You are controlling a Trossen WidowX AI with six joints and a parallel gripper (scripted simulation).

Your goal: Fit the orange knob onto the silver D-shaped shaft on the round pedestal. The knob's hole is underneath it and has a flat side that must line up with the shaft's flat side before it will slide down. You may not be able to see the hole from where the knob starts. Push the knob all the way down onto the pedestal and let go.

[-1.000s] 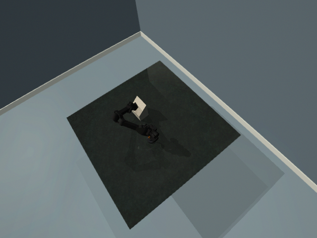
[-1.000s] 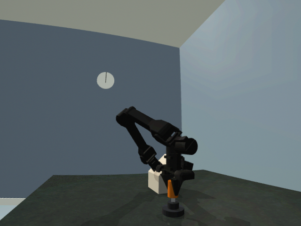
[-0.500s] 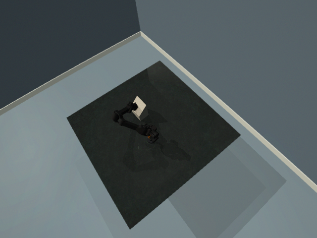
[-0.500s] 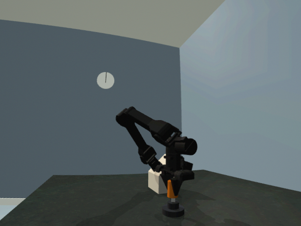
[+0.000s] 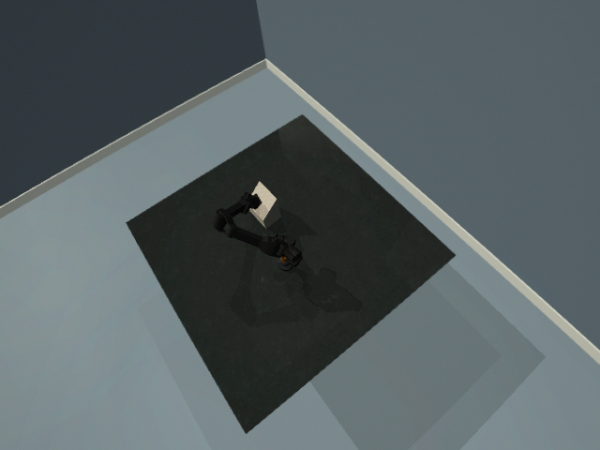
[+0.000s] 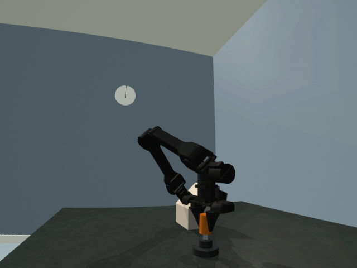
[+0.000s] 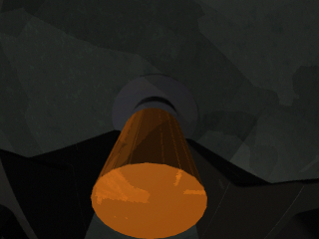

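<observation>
Right now my gripper tip is 3 cm below the orange knob. From my gripper tip the other things lie so: round black pedestal 4 cm below.
</observation>
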